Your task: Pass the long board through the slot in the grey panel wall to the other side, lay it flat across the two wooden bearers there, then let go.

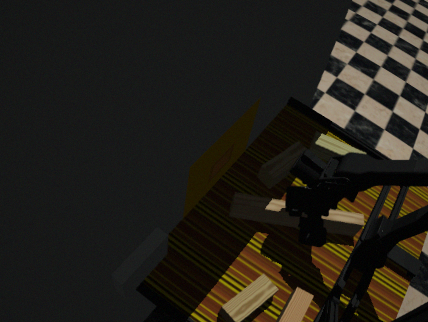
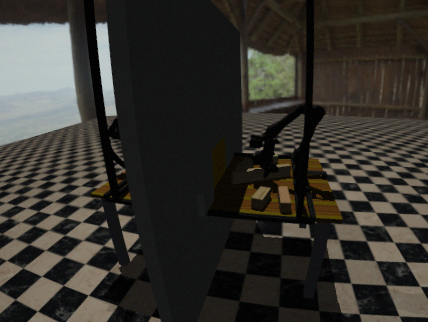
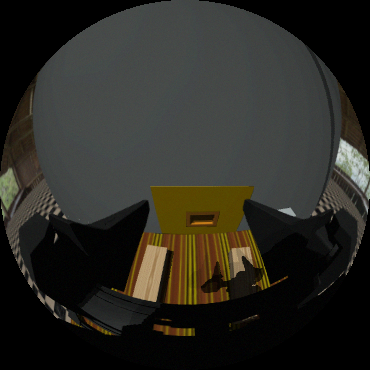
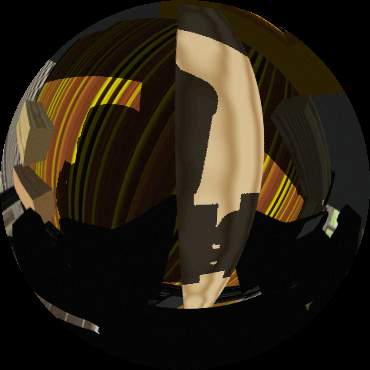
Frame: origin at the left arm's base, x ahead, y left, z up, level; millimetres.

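Seen in the pictures: left gripper, between the fingertips: (image 3: 197, 205); right gripper, between the fingertips: (image 1: 300, 219) (image 2: 263, 176) (image 4: 197, 199); right arm's base, origin of its link: (image 1: 364, 261).
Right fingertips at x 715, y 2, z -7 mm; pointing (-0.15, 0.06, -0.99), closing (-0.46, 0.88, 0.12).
A point is followed by its place in that frame.
The long board (image 1: 345, 216) {z 44, x 808, y 50 mm} (image 2: 245, 176) {z 17, x 626, y -64 mm} (image 4: 230, 125) is held by my right gripper (image 1: 312, 235) (image 2: 268, 167) (image 4: 197, 199) {z -6, x 715, y 2 mm}, which is shut on it partway along its length. The board's end nearest the grey panel wall (image 1: 100, 100) {z 514, x 482, y -373 mm} (image 2: 185, 125) {z 364, x 483, y -473 mm} (image 3: 185, 100) {z 381, x 432, y 11 mm} is apart from it. The slot, an orange-rimmed opening (image 3: 188, 219) {z 66, x 431, y 5 mm}, sits low in the wall's yellow panel (image 1: 200, 185) {z 62, x 484, y -117 mm} (image 2: 216, 165) {z 86, x 483, y -107 mm} (image 3: 170, 200) {z 142, x 432, y 53 mm}. My left gripper (image 3: 197, 205) {z 282, x 265, y 0 mm} is open and empty on the other side, facing the wall. Two wooden bearers (image 3: 151, 272) {z 19, x 268, y 103 mm} (image 3: 239, 257) {z 19, x 307, y -145 mm} lie apart there; shadow covers part of the right one.
On the board's side, wooden blocks (image 1: 250, 297) {z 28, x 723, y -258 mm} (image 1: 296, 305) {z 25, x 817, y -213 mm} (image 2: 261, 197) {z 28, x 729, y -303 mm} (image 2: 284, 198) {z 25, x 826, y -292 mm} lie off to one side of the board. Another block (image 1: 282, 165) {z 31, x 599, y 89 mm} (image 4: 305, 145) {z 15, x 611, y 78 mm} and a pale block (image 1: 340, 145) {z 28, x 700, y 276 mm} lie on the other side. A grey block (image 1: 142, 257) {z 81, x 505, y -344 mm} stands by the wall.
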